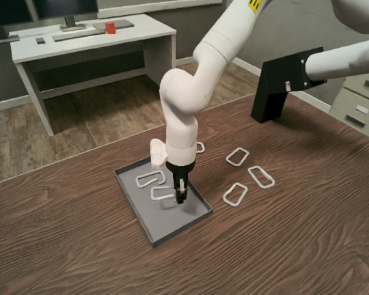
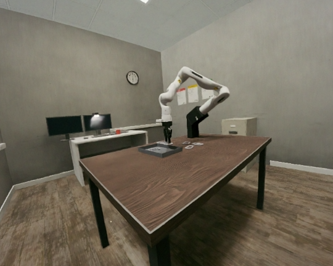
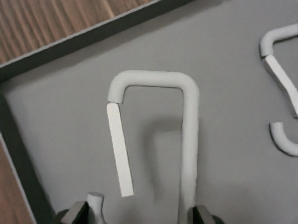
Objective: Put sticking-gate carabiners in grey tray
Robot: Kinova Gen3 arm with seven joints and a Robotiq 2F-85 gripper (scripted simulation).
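The grey tray is 80 mm to the right of my hand, 80 mm below it and 20 mm ahead of it.
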